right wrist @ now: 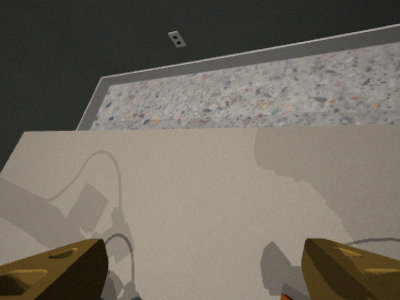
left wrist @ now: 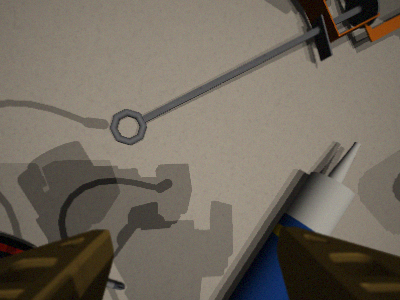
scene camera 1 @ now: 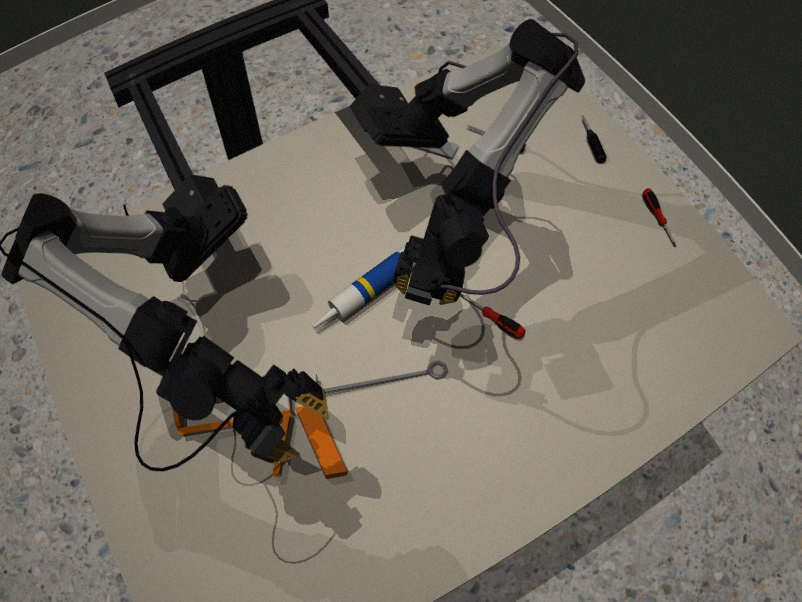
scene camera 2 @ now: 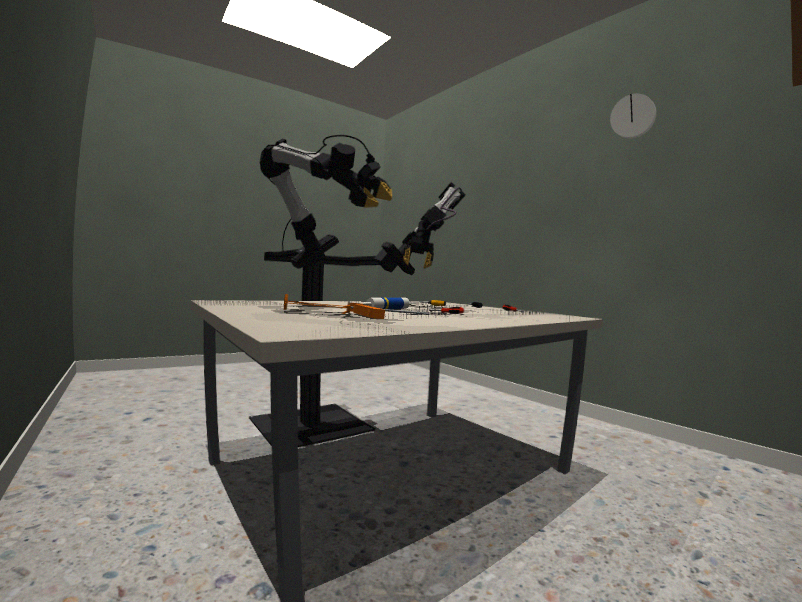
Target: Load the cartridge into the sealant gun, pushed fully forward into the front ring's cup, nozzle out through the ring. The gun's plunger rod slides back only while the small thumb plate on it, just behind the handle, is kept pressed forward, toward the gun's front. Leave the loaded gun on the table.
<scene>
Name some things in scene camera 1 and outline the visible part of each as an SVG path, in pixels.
A cartridge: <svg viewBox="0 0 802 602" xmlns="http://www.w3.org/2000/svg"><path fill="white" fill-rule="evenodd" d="M405 246L328 301L331 310L312 325L313 328L334 316L337 316L341 321L345 320L391 286L400 253L404 251Z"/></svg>
</scene>
